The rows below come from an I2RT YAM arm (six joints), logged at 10 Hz.
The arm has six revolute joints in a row. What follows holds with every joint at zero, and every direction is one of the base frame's. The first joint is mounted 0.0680 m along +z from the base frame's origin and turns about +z. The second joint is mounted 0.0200 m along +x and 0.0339 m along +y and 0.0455 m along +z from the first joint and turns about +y. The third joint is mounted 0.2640 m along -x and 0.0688 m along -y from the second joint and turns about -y. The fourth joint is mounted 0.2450 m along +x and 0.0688 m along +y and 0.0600 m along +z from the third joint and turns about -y. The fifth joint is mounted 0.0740 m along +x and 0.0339 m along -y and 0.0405 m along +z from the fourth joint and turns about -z. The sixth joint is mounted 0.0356 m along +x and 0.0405 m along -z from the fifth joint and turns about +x. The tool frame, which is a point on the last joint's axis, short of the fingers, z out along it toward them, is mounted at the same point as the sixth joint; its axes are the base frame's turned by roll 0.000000, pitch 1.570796 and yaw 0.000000 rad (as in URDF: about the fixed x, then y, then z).
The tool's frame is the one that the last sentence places.
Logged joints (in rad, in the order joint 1, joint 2, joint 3, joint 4, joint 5, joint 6), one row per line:
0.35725 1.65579 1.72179 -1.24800 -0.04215 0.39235
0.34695 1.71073 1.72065 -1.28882 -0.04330 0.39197
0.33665 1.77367 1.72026 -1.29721 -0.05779 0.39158
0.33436 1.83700 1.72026 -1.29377 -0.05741 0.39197
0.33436 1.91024 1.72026 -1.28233 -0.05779 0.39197
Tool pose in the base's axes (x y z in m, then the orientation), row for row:
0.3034 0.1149 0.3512 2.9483 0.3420 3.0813
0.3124 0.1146 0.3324 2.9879 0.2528 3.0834
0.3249 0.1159 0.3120 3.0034 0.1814 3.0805
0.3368 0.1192 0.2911 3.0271 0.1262 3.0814
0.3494 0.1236 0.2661 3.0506 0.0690 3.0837
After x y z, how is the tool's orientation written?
As angles about the fixed x, y, z axes (roll, pitch, yaw), in radians.
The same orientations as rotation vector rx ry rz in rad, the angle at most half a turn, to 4 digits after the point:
0.0373 2.7836 0.2552
0.0556 2.8769 0.2108
0.0715 2.9491 0.1959
0.0796 3.0066 0.1666
0.0839 3.0659 0.1365

